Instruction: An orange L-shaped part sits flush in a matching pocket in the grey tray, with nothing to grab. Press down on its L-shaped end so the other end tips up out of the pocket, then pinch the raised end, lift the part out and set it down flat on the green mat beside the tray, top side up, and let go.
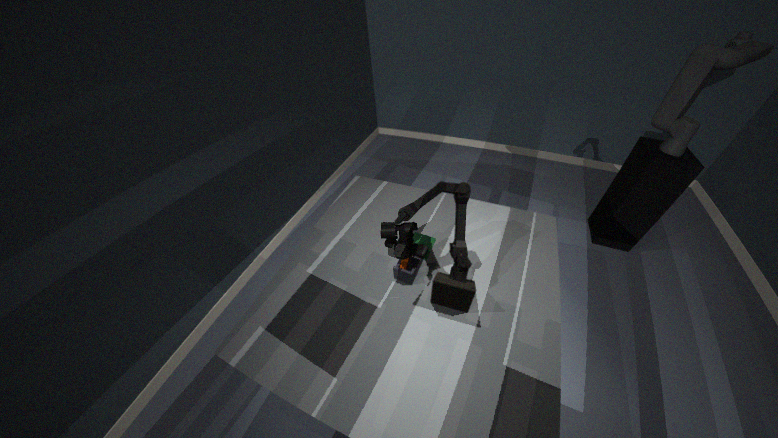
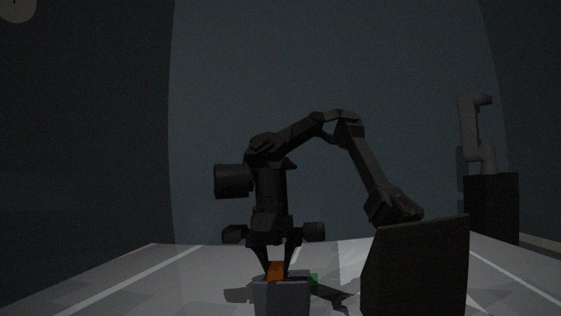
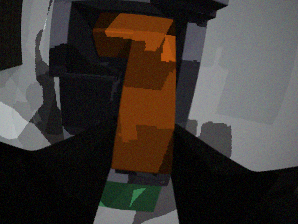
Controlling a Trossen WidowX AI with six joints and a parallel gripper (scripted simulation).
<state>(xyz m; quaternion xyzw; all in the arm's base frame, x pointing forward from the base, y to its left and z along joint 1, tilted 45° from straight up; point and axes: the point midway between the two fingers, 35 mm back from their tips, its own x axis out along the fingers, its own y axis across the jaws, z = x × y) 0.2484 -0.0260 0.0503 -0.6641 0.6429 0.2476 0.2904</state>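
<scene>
The green mat lies 140 mm to the right of my gripper tip, 90 mm below it and 20 mm behind it. Also, from my gripper tip: orange L-shaped part (30 mm to the left, 30 mm below, 10 mm behind).
</scene>
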